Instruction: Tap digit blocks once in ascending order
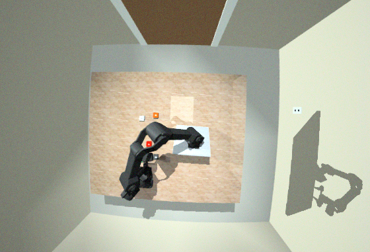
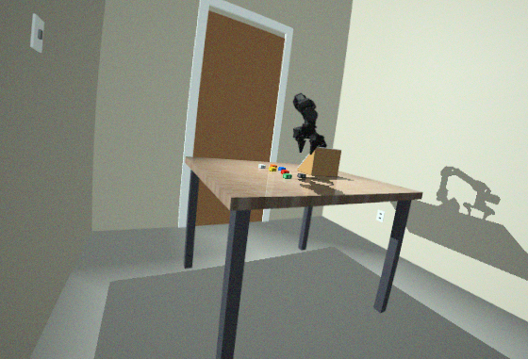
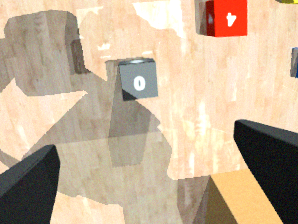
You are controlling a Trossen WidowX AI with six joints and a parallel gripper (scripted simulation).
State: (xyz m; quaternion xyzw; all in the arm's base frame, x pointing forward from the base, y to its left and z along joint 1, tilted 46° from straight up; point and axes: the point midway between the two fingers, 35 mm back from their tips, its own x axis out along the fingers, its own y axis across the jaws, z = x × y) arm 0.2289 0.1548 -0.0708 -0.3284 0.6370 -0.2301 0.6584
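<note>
My gripper tip is 10 mm to the left of the black block and 120 mm above it. Round my gripper tip: red block 60 mm ahead, 80 mm to the right, 120 mm below; yellow block 100 mm ahead, 160 mm to the right, 120 mm below; green block 100 mm ahead, 30 mm to the left, 120 mm below.
</note>
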